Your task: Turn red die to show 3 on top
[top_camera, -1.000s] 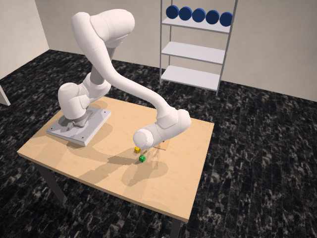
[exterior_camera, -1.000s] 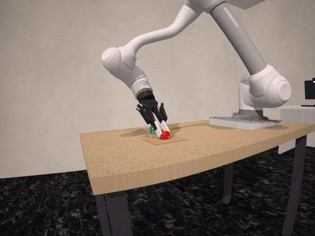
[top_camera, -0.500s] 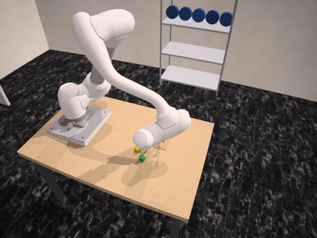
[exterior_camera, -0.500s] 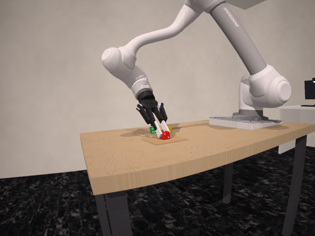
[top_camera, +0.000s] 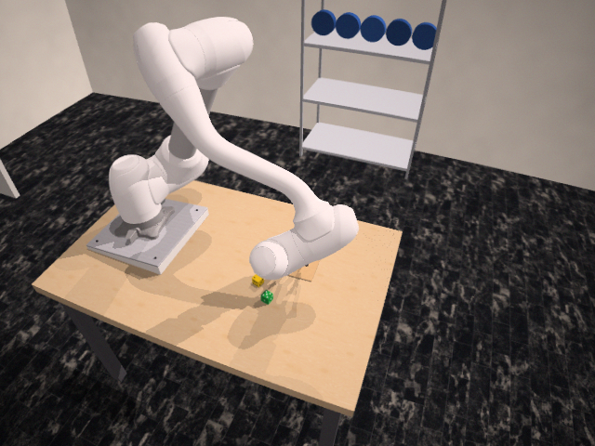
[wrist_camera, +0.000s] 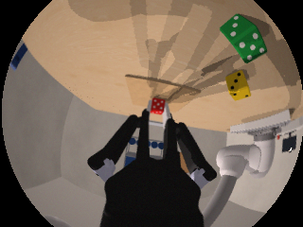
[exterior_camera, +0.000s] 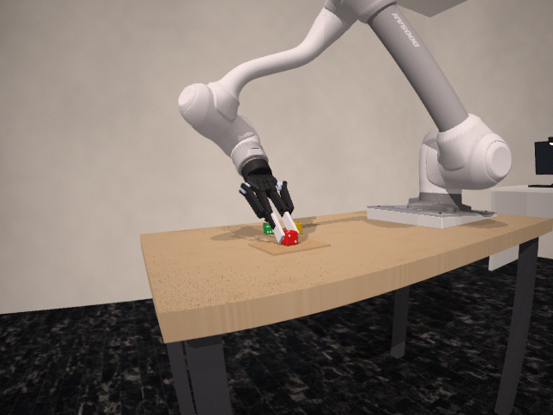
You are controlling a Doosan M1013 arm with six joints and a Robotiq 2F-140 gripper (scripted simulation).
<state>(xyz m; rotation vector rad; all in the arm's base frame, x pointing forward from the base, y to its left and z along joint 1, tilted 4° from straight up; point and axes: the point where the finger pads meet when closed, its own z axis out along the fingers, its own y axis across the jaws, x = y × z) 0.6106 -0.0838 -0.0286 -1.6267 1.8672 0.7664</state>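
My hand is 20 mm to the right of the red die and 20 mm above it. Also, from my hand: mat 20 mm to the left, 40 mm below; then green die 70 mm behind, 160 mm to the right, 30 mm below; then yellow die 110 mm behind, 100 mm to the right, 30 mm below.
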